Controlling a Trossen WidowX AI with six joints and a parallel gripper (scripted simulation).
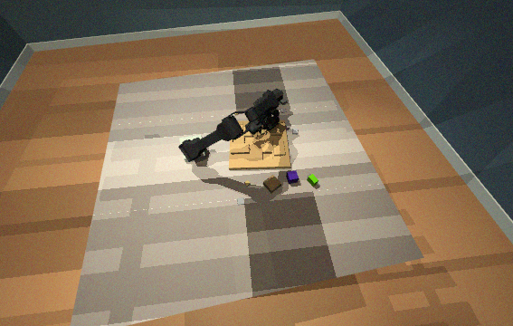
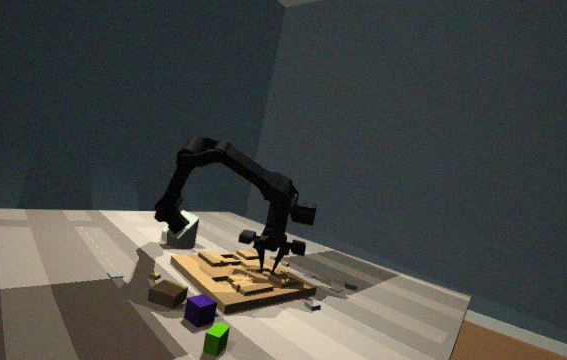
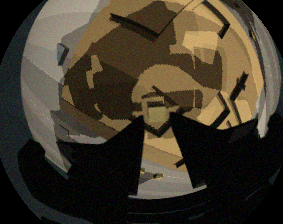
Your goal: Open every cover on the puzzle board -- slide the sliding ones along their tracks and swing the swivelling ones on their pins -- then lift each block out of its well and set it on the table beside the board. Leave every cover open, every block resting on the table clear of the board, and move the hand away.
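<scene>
The tan puzzle board is 5 cm to the right of my gripper tip, 2 cm behind it and 1 cm below it. Round my gripper tip: purple block (28 cm to the right, 12 cm ahead, 1 cm below); then brown block (30 cm to the right, 3 cm ahead, 1 cm below); then green block (30 cm to the right, 21 cm ahead, 1 cm below).
</scene>
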